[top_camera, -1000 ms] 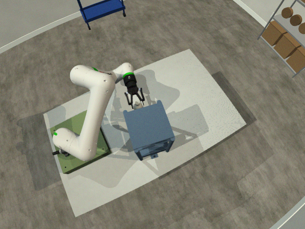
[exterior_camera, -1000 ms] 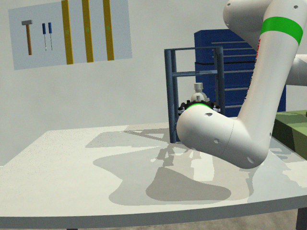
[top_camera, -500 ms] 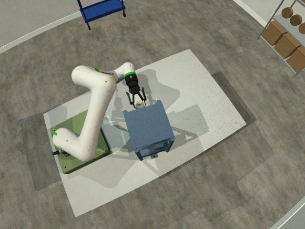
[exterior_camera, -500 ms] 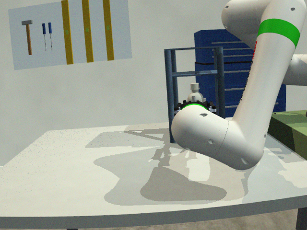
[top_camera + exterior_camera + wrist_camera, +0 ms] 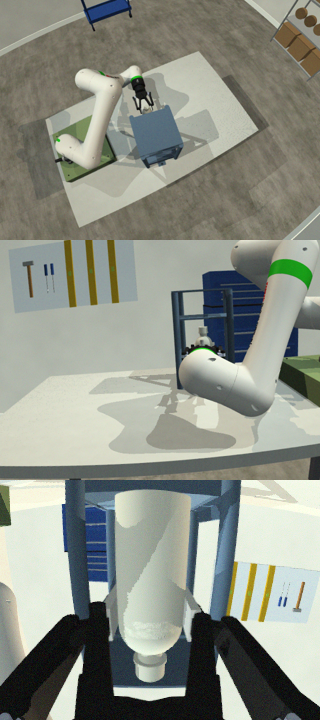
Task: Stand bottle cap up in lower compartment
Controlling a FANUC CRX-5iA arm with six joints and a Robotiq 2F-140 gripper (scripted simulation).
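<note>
The shelving unit lies 20 cm to the right of my hand, 1 cm behind it and 1 cm above it. Round my hand: bottle (1 cm above).
</note>
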